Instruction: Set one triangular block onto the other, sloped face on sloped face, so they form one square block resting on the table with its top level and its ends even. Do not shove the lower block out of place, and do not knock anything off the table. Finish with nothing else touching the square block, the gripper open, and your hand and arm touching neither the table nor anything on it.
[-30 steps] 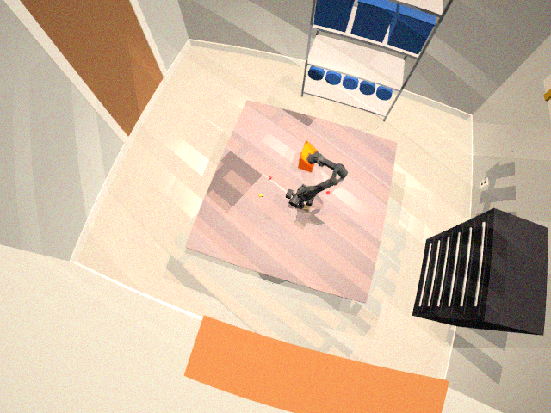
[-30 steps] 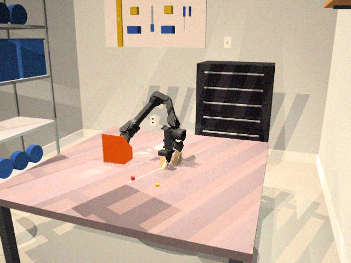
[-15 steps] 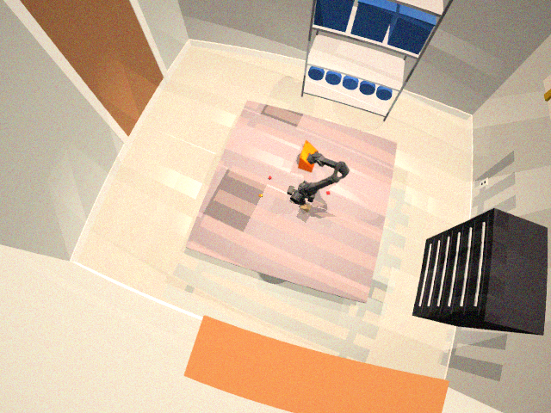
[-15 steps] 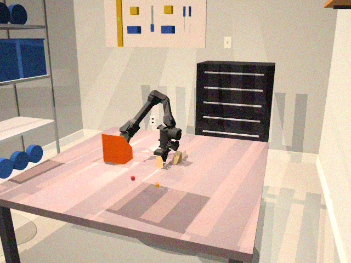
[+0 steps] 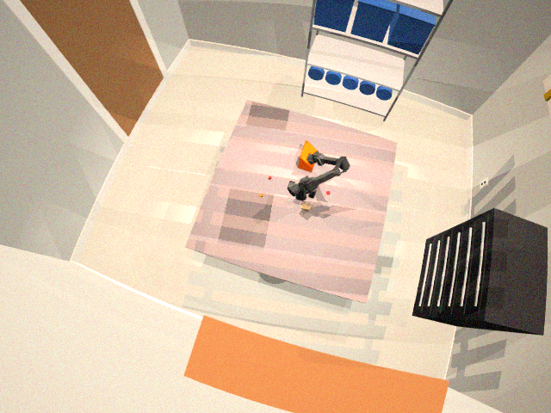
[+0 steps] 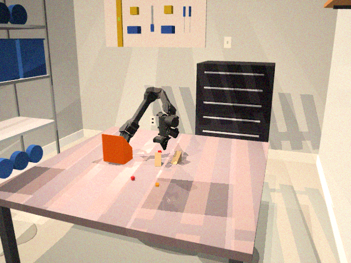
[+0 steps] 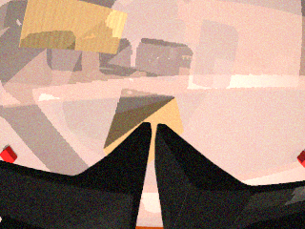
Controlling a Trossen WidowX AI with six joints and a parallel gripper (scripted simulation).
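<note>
The tan triangular block is 8 cm below my gripper tip and 5 cm behind it. Also, from my gripper tip: small yellow cube (26 cm to the right, 9 cm below, 9 cm ahead); small red cube (26 cm to the right, 9 cm below, 6 cm behind).
</note>
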